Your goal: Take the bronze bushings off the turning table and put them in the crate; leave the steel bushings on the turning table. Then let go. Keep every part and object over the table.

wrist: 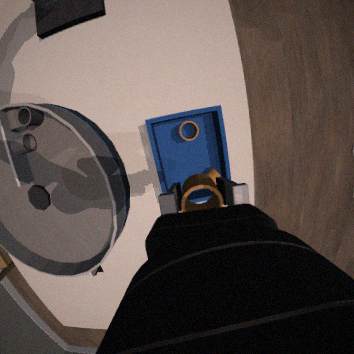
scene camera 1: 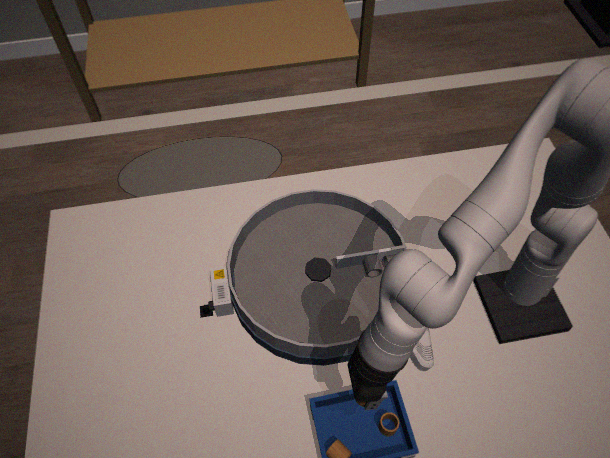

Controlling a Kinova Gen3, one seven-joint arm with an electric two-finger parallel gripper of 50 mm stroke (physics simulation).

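My gripper is shut on a bronze bushing, held above the blue crate. In the scene view the fingers hide most of that bushing. A second bronze bushing stands upright in the crate. A third bronze bushing lies on its side in the crate, partly hidden in the wrist view. Steel bushings are on the turning table beside the bar; another steel bushing shows in the wrist view.
A light bar reaches inward from the turning table's rim. A dark hub is at its middle. A white box with a yellow label stands at its left. The arm's dark base plate is at the right in the scene view.
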